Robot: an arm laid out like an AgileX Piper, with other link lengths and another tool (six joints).
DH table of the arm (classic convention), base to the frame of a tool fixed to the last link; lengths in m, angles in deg. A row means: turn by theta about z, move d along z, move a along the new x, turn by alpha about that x. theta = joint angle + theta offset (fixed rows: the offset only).
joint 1: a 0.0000, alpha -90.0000, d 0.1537, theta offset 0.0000
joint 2: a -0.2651, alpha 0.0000, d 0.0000, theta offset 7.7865
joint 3: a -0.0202, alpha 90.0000, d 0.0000, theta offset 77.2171
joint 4: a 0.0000, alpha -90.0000, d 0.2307, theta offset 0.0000
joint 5: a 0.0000, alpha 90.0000, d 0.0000, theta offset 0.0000
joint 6: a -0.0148, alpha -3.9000, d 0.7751, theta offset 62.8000
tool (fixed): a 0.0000, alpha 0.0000, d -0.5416, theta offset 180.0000
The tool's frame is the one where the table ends.
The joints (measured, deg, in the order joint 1, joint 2, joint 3, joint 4, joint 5, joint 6), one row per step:
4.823, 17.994, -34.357, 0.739, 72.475, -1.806
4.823, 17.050, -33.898, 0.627, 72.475, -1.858
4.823, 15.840, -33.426, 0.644, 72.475, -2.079
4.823, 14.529, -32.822, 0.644, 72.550, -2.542
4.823, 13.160, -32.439, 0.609, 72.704, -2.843
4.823, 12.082, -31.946, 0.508, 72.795, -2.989
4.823, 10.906, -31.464, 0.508, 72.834, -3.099
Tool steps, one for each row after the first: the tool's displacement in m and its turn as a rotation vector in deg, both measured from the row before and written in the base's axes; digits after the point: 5 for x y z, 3 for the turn. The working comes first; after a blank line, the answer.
Tool pose at each row, in the base's axes (x y z in m, rotation vector in deg; the steps are taken from these numbers as rounded here):
0.09879, -0.01958, 0.17303, -131.150, 68.991, -46.229
0.09777, -0.02015, 0.17199, -130.895, 68.763, -46.824
0.09674, -0.02026, 0.17129, -130.515, 68.208, -47.592
0.09540, -0.02057, 0.16987, -130.410, 67.444, -48.340
0.09410, -0.02096, 0.16957, -130.044, 66.781, -49.270
0.09293, -0.02153, 0.16825, -129.840, 66.449, -49.886
0.09195, -0.02166, 0.16718, -129.433, 66.056, -50.552

-0.00102, -0.00057, -0.00104, -0.096, -0.495, -0.001
-0.00103, -0.00011, -0.00070, -0.063, -0.749, 0.177
-0.00134, -0.00031, -0.00142, -0.246, -0.660, 0.353
-0.00130, -0.00039, -0.00030, -0.160, -0.852, 0.214
-0.00117, -0.00057, -0.00132, -0.147, -0.509, 0.067
-0.00098, -0.00013, -0.00107, -0.019, -0.660, 0.082

